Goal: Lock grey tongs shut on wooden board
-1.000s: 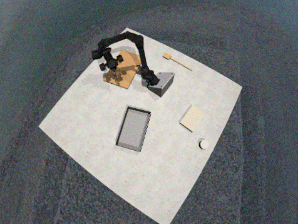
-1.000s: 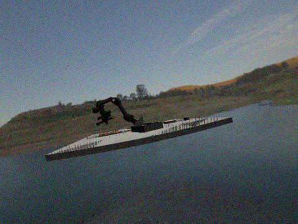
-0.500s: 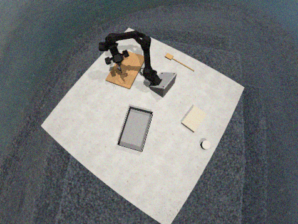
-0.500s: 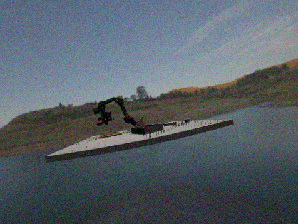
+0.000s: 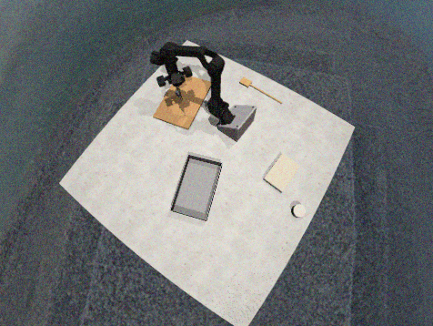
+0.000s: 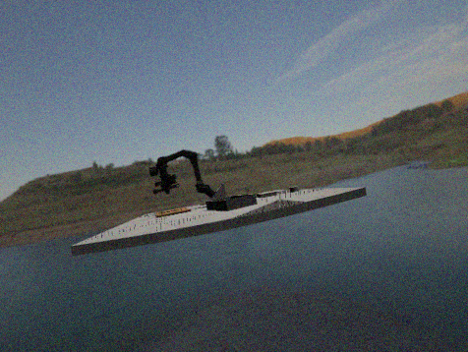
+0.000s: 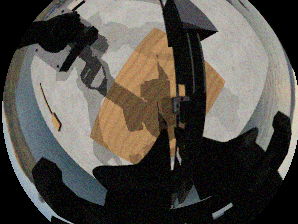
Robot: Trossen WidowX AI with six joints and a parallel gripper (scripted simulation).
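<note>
Right now my gripper tip is 14 cm above the wooden board and 2 cm past it. Round my gripper tip: pale square block (71 cm to the left, 15 cm ahead, 13 cm below); then roasting tin (43 cm ahead, 35 cm to the left, 12 cm below).
</note>
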